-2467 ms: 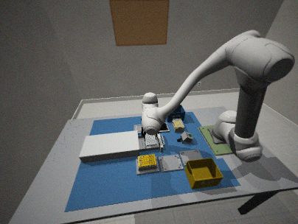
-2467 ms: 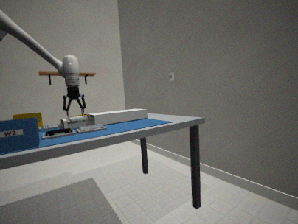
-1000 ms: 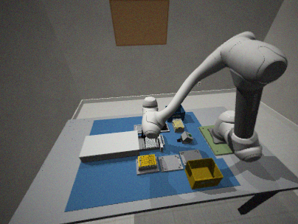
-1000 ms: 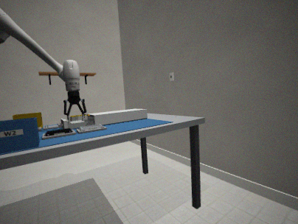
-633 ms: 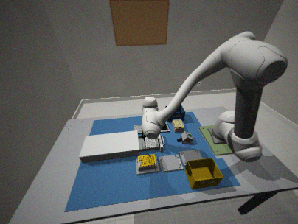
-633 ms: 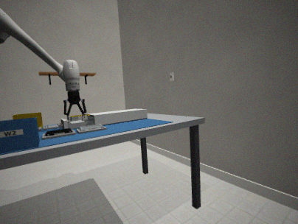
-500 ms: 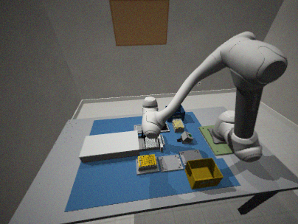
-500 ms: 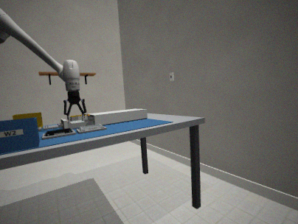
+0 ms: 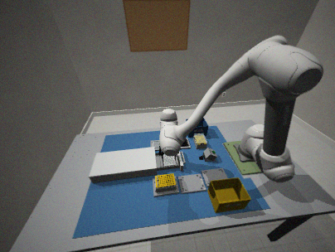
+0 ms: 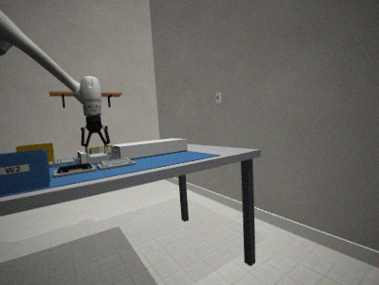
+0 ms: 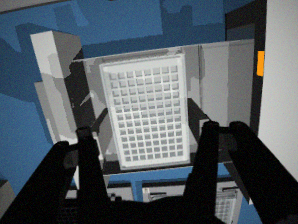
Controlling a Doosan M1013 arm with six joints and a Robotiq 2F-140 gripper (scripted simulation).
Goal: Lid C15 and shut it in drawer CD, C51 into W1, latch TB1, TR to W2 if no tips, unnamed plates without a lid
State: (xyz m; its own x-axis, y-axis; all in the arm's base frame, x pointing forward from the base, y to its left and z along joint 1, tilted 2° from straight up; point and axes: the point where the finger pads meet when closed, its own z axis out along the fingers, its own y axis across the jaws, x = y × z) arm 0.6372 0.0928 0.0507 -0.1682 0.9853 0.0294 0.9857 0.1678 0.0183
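Now: hand 4 cm short of the drawer, 3 cm above it and 1 cm to the right of it. Round my hand: white cooler CD: 17 cm ahead, 3 cm to the left, 2 cm below; then plate lid: 1 cm below; then white plate: 2 cm below.
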